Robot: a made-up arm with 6 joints.
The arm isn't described. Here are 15 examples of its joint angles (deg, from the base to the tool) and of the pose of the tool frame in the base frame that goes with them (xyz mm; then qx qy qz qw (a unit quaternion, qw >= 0)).
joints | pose
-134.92 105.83 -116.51 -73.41 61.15 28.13 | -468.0 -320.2 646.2 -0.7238 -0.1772 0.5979 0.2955
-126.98 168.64 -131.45 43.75 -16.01 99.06 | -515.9 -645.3 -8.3 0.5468 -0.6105 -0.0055 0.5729
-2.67 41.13 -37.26 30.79 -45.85 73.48 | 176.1 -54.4 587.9 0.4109 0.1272 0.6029 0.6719
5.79 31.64 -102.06 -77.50 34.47 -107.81 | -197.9 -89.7 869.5 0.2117 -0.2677 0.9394 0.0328
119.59 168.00 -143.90 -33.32 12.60 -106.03 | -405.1 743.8 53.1 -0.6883 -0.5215 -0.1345 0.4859
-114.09 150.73 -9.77 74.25 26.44 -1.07 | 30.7 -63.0 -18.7 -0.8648 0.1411 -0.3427 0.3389
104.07 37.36 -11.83 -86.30 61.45 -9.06 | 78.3 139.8 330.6 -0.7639 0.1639 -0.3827 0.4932
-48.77 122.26 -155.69 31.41 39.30 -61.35 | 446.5 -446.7 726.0 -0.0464 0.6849 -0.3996 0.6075
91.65 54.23 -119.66 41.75 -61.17 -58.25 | 77.6 -151.5 949.2 0.3803 0.1367 0.5110 0.7586
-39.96 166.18 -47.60 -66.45 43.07 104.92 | 112.8 -197.0 -193.3 -0.5035 -0.7257 0.3250 0.3379
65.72 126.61 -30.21 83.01 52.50 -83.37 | 27.5 301.2 24.6 0.4841 -0.7542 -0.3345 0.2916
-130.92 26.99 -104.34 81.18 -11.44 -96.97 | 175.4 240.0 874.5 0.0959 -0.0555 -0.9541 0.2784
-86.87 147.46 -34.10 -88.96 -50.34 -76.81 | 110.4 -248.8 -84.2 -0.5161 0.7340 -0.1384 0.4193
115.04 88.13 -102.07 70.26 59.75 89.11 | -277.2 352.5 695.7 0.1116 -0.7374 -0.2131 0.6312
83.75 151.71 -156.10 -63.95 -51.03 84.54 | -1.7 789.7 453.9 -0.4816 0.2199 0.7938 0.2994
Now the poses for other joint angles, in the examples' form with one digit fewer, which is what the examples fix.
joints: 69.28 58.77 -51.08 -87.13 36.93 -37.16
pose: 176 251 541 -0.718 0.134 -0.500 0.465
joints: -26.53 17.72 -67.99 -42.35 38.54 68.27
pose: -93 -12 699 0.418 0.368 -0.071 0.828
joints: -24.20 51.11 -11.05 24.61 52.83 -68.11
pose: 120 -8 216 -0.249 0.953 0.106 0.137
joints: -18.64 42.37 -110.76 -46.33 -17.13 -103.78
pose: -155 81 946 -0.081 -0.080 -0.987 0.113
